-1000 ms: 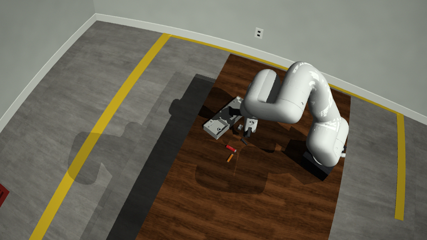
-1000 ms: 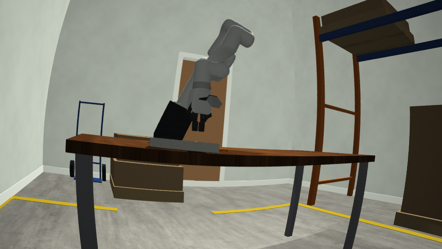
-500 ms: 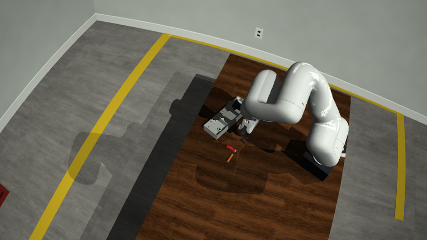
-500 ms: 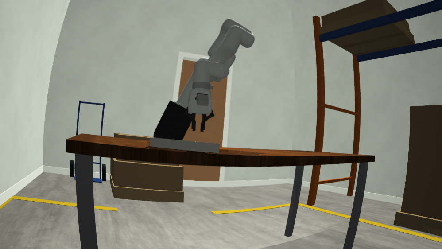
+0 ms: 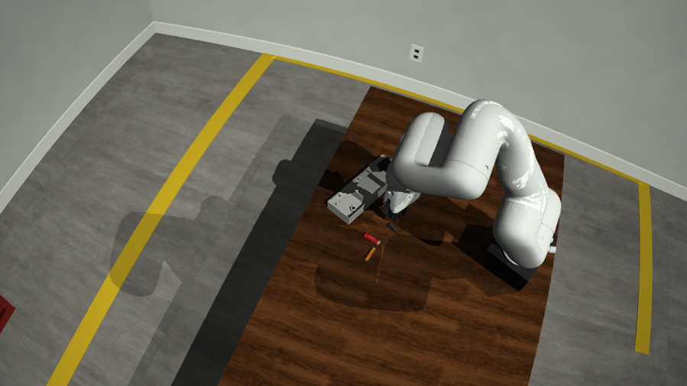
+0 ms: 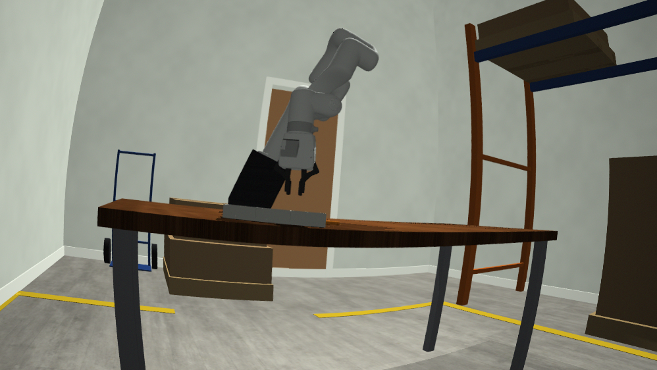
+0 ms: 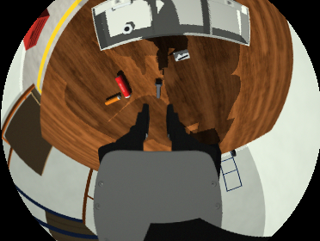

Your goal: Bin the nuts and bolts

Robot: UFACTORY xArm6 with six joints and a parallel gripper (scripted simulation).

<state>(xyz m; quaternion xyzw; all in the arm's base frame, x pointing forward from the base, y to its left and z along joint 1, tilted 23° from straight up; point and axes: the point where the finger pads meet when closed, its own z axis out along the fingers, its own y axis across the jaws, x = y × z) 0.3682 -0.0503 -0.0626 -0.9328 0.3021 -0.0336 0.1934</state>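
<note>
The dark bolt is 9 cm below my hand. Also, from my hand: nut 13 cm ahead, 8 cm below, 2 cm to the right; then red cylinder 9 cm below, 5 cm to the left, 5 cm ahead; then orange stick 10 cm to the left, 9 cm below, 4 cm ahead.
</note>
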